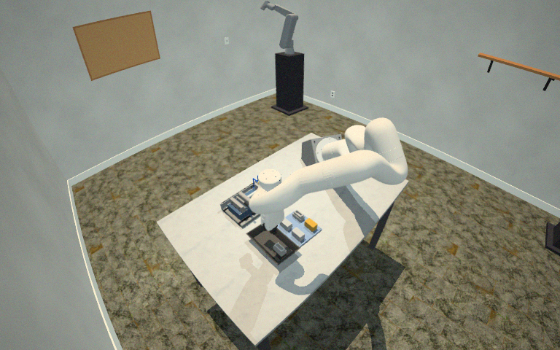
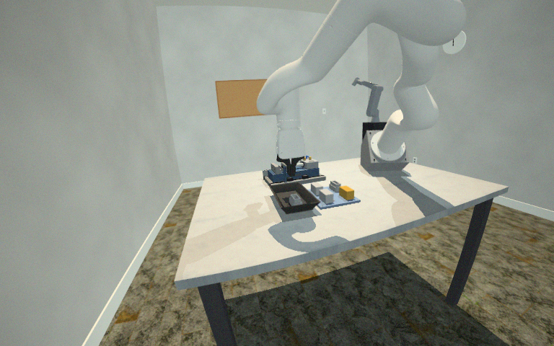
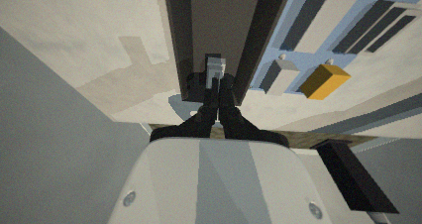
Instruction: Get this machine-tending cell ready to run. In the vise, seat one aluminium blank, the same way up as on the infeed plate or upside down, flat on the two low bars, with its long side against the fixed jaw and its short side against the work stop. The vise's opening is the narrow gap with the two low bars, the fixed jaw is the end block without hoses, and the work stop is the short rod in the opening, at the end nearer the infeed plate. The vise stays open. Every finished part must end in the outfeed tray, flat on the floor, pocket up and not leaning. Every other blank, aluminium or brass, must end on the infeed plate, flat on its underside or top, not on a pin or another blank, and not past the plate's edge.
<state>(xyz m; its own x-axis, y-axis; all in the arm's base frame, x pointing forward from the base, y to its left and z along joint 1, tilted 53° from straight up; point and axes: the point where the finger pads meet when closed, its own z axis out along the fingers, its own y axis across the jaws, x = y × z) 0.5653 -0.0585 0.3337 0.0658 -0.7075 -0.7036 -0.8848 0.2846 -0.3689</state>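
Now: the brass blank 22 cm behind my hand, 4 cm to the left of it and 11 cm below it. Also, from my hand: blue vise 9 cm behind, 30 cm to the right, 10 cm below.
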